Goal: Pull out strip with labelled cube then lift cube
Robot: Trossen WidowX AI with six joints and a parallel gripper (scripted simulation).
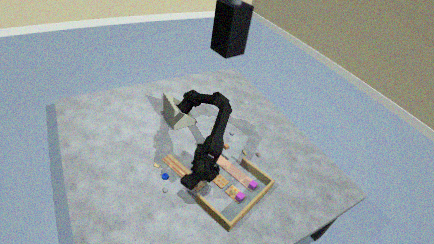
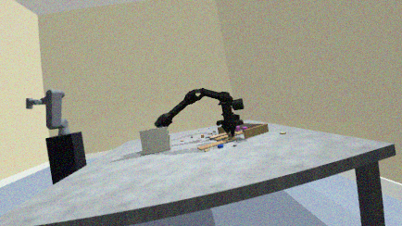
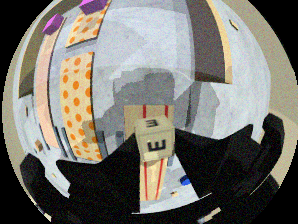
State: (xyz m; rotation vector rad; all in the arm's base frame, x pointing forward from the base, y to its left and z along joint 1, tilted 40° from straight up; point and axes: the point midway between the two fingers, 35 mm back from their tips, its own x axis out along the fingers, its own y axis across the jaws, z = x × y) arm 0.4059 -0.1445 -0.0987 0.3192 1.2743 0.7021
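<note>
Right now the blue disc is 120 mm behind my gripper tip, 100 mm to the right of it and 10 mm below it. The rest, counted from my gripper tip: labelled cube (10 mm above).
</note>
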